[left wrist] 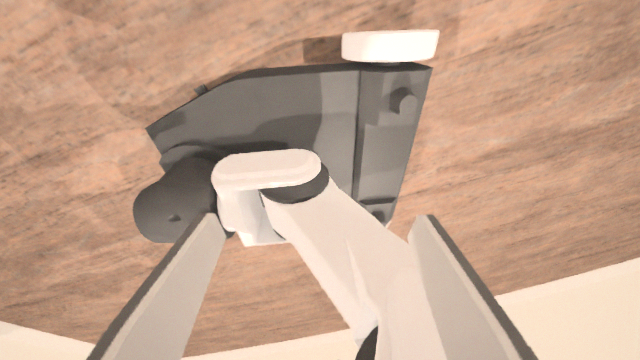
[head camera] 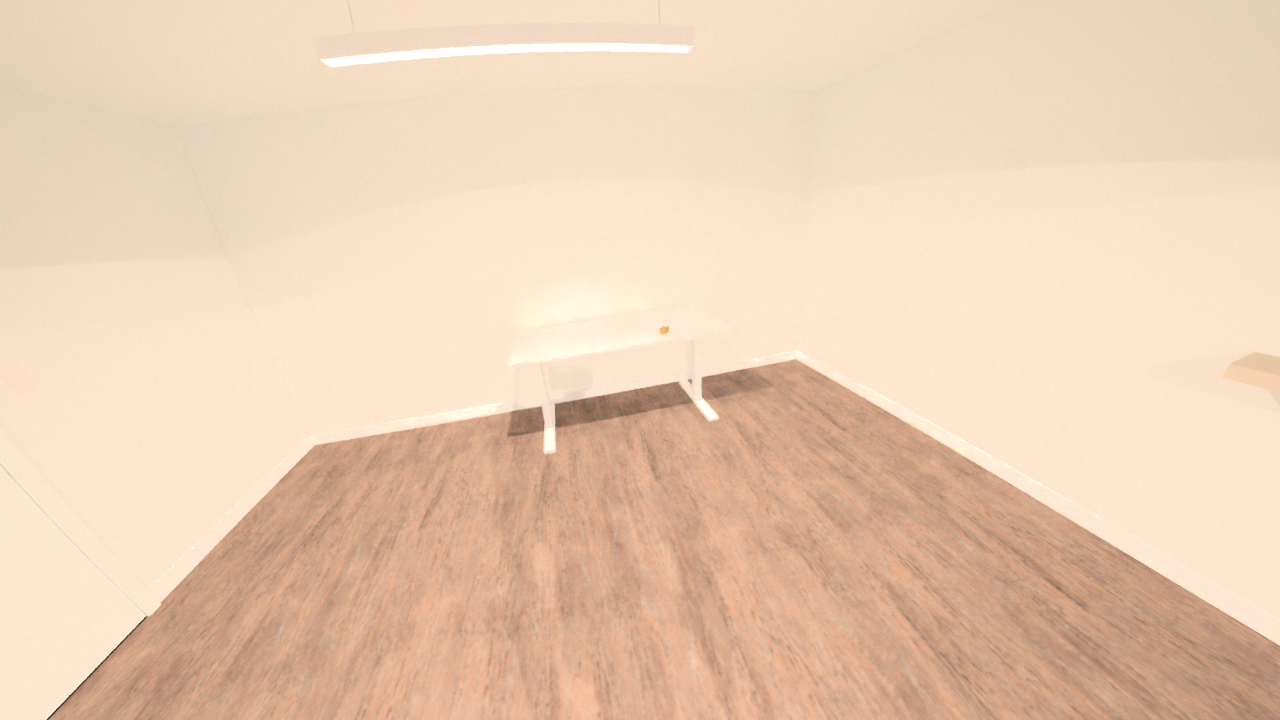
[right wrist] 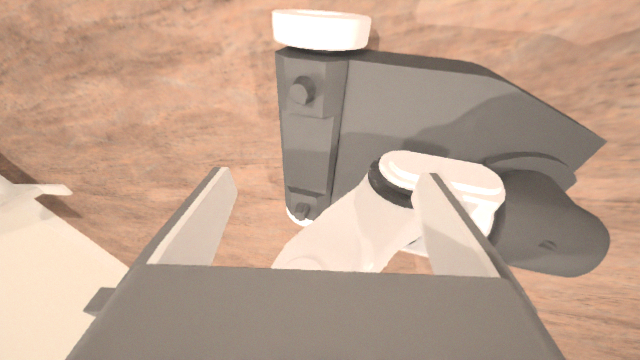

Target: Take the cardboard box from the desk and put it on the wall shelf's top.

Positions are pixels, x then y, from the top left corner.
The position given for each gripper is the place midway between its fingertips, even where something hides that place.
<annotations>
The left gripper shows in the left wrist view (316, 226); in the head camera view it is out of frame, in the right wrist view it is out of frame. The right gripper shows in the right wrist view (323, 182); in the left wrist view it is out of frame, in the head camera view it is out of frame.
</annotations>
